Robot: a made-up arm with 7 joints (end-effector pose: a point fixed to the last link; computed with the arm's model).
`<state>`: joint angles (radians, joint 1 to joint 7).
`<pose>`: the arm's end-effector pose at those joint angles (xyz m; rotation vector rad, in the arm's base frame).
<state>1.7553 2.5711 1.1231 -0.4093 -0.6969 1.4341 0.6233</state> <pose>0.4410 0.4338 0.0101 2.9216 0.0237 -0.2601</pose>
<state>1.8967 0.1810 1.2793 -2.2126 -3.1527 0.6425 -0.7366</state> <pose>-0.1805 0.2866 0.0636 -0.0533 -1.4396 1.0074</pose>
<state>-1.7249 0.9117 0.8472 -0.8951 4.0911 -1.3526 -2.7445</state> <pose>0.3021 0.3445 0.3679 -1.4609 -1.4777 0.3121</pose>
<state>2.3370 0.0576 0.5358 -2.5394 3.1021 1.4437 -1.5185</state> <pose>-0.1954 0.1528 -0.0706 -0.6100 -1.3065 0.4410</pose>
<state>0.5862 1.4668 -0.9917 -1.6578 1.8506 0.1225 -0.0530</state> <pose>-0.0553 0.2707 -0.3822 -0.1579 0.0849 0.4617</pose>
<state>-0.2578 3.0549 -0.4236 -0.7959 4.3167 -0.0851 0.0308</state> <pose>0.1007 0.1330 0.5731 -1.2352 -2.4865 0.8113</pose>
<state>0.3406 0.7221 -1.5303 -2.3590 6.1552 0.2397 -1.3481</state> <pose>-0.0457 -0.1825 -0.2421 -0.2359 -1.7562 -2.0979</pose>
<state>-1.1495 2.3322 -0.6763 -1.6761 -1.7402 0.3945 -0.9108</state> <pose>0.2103 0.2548 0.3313 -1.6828 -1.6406 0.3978</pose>
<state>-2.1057 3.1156 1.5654 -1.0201 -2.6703 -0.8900 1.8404</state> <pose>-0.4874 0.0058 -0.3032 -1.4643 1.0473 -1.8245</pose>
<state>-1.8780 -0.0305 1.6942 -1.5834 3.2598 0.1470 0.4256</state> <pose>0.4223 0.1821 0.1579 1.6300 -0.8849 0.3319</pose>
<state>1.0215 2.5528 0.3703 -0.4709 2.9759 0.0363 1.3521</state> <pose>0.4112 0.3931 0.2383 -1.0372 -1.7879 1.6061</pose>
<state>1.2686 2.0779 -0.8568 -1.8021 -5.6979 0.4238 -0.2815</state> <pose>-0.1557 0.3678 -0.1883 -0.0391 1.0435 -1.2070</pose>
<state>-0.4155 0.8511 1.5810 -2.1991 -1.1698 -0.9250 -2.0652</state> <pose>-0.0275 0.3035 0.1680 -1.8547 -1.8237 0.0686</pose>
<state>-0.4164 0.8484 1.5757 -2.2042 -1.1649 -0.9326 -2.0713</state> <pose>-0.0260 0.3021 0.1682 -1.8450 -1.8148 0.0630</pose>
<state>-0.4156 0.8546 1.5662 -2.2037 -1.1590 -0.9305 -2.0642</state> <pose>-0.0239 0.3008 0.1711 -1.8512 -1.7944 0.0576</pose>
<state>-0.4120 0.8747 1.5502 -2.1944 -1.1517 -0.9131 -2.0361</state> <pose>-0.0209 0.2997 0.1781 -1.8817 -1.7551 0.0539</pose>
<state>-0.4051 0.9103 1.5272 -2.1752 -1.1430 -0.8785 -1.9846</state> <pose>-0.0168 0.2985 0.1896 -1.9380 -1.6937 0.0539</pose>
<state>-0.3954 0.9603 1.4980 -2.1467 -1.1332 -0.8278 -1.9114</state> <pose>-0.0115 0.2969 0.2054 -2.0158 -1.6098 0.0589</pose>
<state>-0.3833 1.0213 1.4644 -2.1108 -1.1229 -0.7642 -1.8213</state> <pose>-0.0050 0.2944 0.2241 -2.1073 -1.5063 0.0703</pose>
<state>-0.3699 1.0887 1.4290 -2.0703 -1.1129 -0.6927 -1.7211</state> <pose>0.0023 0.2909 0.2444 -2.2032 -1.3902 0.0875</pose>
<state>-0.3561 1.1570 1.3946 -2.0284 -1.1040 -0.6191 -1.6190</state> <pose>0.0101 0.2865 0.2645 -2.2949 -1.2711 0.1085</pose>
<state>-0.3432 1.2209 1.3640 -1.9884 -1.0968 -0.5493 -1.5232</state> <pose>0.0175 0.2817 0.2827 -2.3760 -1.1599 0.1295</pose>
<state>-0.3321 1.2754 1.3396 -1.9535 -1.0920 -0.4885 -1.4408</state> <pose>0.0237 0.2773 0.2978 -2.4427 -1.0663 0.1469</pose>
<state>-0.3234 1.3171 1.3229 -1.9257 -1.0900 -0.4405 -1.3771</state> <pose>0.0281 0.2740 0.3091 -2.4937 -0.9970 0.1585</pose>
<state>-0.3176 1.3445 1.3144 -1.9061 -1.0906 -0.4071 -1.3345</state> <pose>0.0303 0.2723 0.3164 -2.5294 -0.9549 0.1631</pose>
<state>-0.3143 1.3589 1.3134 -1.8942 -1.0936 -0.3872 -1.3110</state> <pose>0.0303 0.2720 0.3201 -2.5519 -0.9374 0.1618</pose>
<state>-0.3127 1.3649 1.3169 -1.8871 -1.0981 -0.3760 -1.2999</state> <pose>0.0291 0.2729 0.3216 -2.5665 -0.9359 0.1572</pose>
